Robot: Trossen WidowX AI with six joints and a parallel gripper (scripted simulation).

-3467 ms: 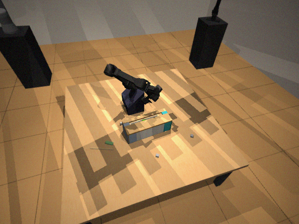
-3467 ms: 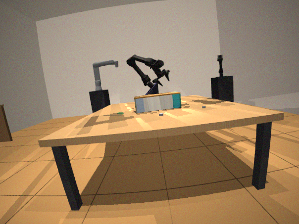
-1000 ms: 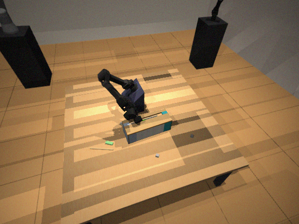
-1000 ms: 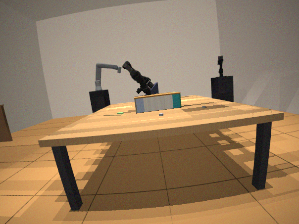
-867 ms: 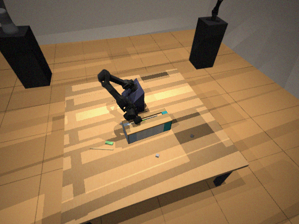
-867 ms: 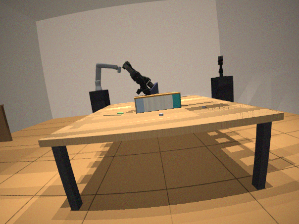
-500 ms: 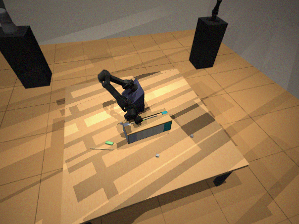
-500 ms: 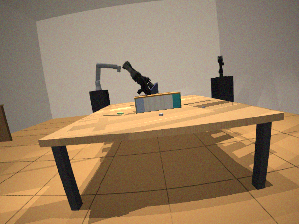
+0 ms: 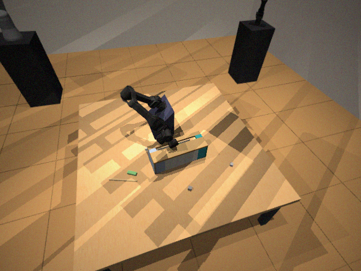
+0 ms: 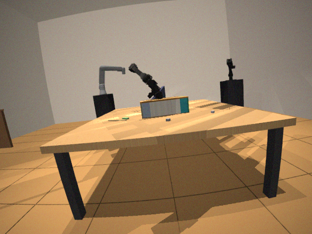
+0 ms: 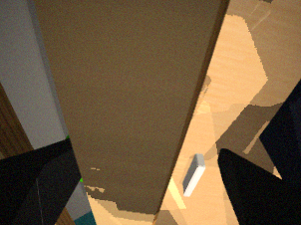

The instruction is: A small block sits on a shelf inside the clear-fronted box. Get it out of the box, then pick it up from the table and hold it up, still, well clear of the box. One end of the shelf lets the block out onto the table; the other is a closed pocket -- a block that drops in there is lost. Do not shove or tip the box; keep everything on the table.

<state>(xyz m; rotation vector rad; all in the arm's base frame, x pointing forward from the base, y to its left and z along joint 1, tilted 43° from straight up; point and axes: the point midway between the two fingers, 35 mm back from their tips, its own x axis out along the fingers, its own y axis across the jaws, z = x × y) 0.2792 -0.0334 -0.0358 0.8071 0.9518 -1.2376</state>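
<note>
Right now the long box is 30 mm below my gripper tip, 30 mm ahead of it and 10 mm to the left of it. The rest, counted from my gripper tip: small green block 50 mm ahead, 30 mm to the left; then thin stick 370 mm to the right, 150 mm ahead, 90 mm below.
</note>
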